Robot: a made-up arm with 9 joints. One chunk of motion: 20 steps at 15 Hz.
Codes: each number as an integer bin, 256 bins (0 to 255) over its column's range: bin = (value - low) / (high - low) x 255, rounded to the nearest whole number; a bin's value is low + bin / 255 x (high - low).
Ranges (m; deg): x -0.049..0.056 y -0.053..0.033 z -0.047..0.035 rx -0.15..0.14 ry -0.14..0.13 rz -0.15..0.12
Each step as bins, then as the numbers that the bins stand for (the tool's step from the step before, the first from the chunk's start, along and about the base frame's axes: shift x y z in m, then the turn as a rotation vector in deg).
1 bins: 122 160 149 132 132 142
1 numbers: 0.00124 0.00096 0.00091 0.000 0.000 0.000
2 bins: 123 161 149 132 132 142
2 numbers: 0.00165 0.00130 0.00091 0.000 0.000 0.000
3 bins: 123 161 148 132 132 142
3 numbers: 0.00165 0.00130 0.00059 0.000 0.000 0.000
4 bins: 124 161 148 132 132 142
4 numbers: 0.00206 0.00130 0.00059 0.000 0.000 0.000
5 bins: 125 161 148 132 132 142
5 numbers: 0.00247 0.00130 0.00059 0.000 0.000 0.000
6 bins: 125 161 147 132 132 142
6 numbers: 0.00247 0.00130 0.00027 0.000 0.000 0.000
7 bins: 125 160 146 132 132 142
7 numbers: 0.00247 0.00096 -0.00005 0.000 0.000 0.000
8 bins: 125 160 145 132 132 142
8 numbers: 0.00247 0.00096 -0.00037 0.000 0.000 0.000
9 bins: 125 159 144 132 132 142
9 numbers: 0.00247 0.00062 -0.00069 0.000 0.000 0.000
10 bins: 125 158 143 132 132 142
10 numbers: 0.00247 0.00029 -0.00102 0.000 0.000 0.000
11 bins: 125 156 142 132 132 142
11 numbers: 0.00247 -0.00039 -0.00134 0.000 0.000 0.000
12 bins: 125 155 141 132 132 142
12 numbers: 0.00247 -0.00073 -0.00166 0.000 0.000 0.000
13 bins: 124 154 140 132 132 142
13 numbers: 0.00206 -0.00106 -0.00198 0.000 0.000 0.000
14 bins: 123 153 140 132 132 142
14 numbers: 0.00165 -0.00140 -0.00198 0.000 0.000 0.000
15 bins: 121 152 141 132 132 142
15 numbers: 0.00082 -0.00174 -0.00166 0.000 0.000 0.000
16 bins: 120 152 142 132 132 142
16 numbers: 0.00041 -0.00174 -0.00134 0.000 0.000 0.000
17 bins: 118 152 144 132 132 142
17 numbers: -0.00041 -0.00174 -0.00069 0.000 0.000 0.000
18 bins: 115 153 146 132 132 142
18 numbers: -0.00165 -0.00140 -0.00005 0.000 0.000 0.000
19 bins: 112 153 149 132 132 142
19 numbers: -0.00288 -0.00140 0.00091 0.000 0.000 0.000
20 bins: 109 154 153 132 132 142
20 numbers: -0.00412 -0.00106 0.00220 0.000 0.000 0.000
